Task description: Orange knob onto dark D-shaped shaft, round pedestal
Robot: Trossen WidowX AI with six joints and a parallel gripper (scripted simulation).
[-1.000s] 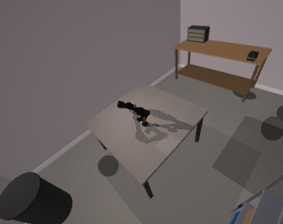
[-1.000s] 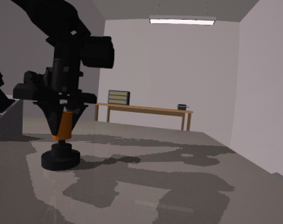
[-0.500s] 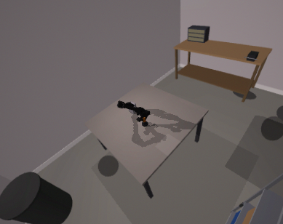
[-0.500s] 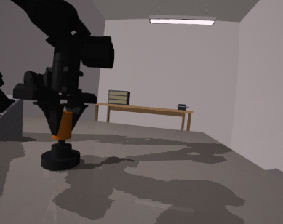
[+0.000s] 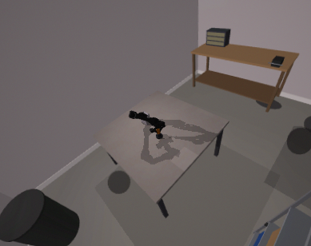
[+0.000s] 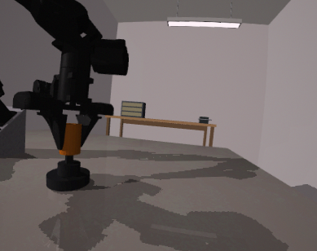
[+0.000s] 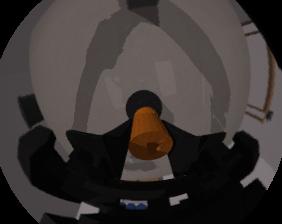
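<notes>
My gripper tip is now 2 cm below the orange knob. Round my gripper tip: dark shaft (4 cm below).
</notes>
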